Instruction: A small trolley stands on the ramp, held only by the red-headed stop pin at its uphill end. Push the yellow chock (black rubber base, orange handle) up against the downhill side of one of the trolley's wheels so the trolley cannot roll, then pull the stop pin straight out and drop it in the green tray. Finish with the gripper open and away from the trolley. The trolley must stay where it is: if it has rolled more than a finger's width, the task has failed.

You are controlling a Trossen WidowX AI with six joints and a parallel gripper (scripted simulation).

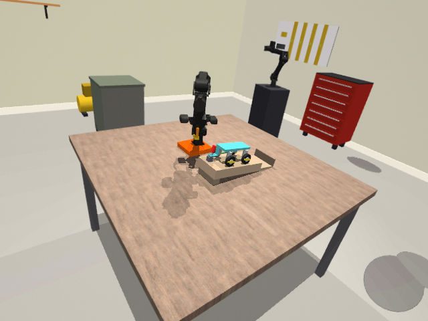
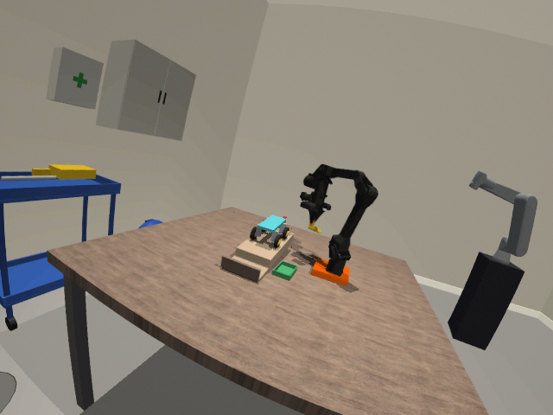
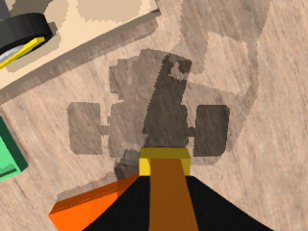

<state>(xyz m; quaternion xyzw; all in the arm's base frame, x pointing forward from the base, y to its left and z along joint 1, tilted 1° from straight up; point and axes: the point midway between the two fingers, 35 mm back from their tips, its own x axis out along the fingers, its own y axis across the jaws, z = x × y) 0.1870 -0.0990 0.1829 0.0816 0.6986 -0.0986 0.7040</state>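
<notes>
Now: the yellow chock 2 cm behind my gripper tip, 1 cm to the left of it and 1 cm below it. From my gripper tip the other things lie so: red-headed stop pin: 13 cm ahead, 4 cm below, 3 cm to the left; then tan ramp: 15 cm to the left, 13 cm below, 13 cm ahead; then trolley: 15 cm to the left, 13 cm ahead, 6 cm below.
</notes>
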